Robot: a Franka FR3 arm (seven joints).
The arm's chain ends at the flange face. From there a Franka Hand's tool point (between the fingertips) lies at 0.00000 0.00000 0.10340 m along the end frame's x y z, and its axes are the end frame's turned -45 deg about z.
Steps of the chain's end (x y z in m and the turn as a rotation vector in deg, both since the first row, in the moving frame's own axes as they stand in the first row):
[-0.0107, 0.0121, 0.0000, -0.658, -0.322, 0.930]
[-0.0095, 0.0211, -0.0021, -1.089, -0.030, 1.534]
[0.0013, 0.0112, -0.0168, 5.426, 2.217, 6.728]
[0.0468, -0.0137, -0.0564, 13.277, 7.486, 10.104]
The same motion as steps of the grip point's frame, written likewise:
[-0.0174, 0.0014, 0.0000, -0.238, -0.693, 0.930]
[-0.0231, 0.0095, -0.0021, -0.749, -0.791, 1.534]
[0.0030, 0.0053, -0.0173, 2.269, 5.404, 6.728]
[0.0695, 0.0185, -0.0600, 4.095, 14.682, 10.104]

